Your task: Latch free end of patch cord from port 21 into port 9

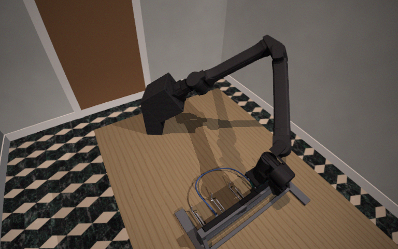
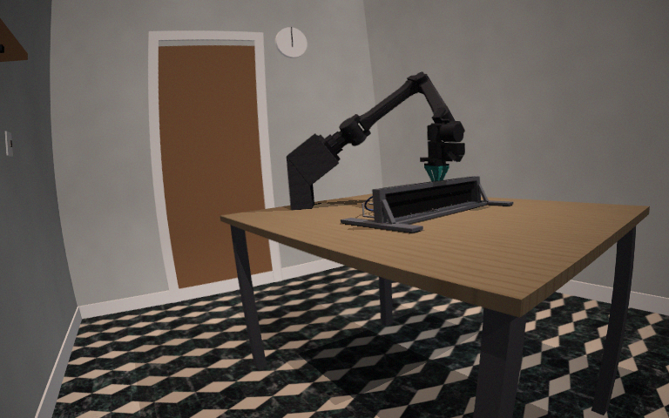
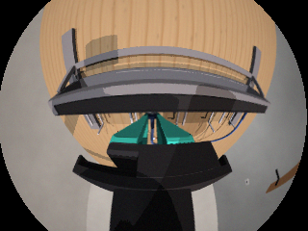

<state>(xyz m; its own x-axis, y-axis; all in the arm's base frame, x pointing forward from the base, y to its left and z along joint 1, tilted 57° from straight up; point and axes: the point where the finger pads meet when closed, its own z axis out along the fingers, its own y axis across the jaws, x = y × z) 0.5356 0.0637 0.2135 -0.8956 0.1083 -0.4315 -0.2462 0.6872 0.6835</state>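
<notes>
My hand is 20 mm short of the plug and 10 mm to the right of it.
</notes>
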